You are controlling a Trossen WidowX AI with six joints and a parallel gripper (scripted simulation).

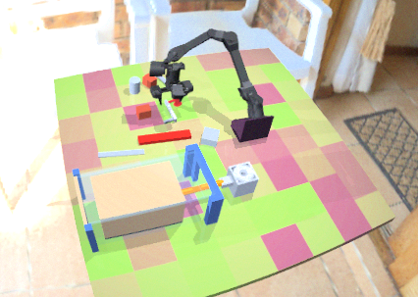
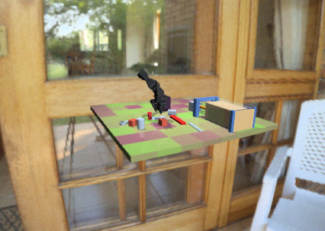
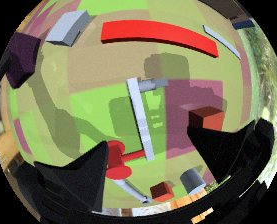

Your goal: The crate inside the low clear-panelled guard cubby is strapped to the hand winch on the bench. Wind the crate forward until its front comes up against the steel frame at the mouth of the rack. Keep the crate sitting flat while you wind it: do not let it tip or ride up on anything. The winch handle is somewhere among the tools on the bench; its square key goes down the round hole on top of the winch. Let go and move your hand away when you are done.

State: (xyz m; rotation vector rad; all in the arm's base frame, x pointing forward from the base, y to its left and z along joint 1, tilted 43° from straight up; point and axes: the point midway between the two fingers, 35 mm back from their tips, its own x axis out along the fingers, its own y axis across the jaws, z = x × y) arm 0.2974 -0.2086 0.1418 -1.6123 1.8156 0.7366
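Right now my gripper tip is 10 mm past the winch handle, 10 mm to the left of it and 40 mm above it. Round my gripper tip: red bar: 80 mm ahead, 140 mm to the left, 60 mm below; grey block: 100 mm behind, 210 mm to the left, 50 mm below; red grip: 40 mm behind, 50 mm to the right, 40 mm below.
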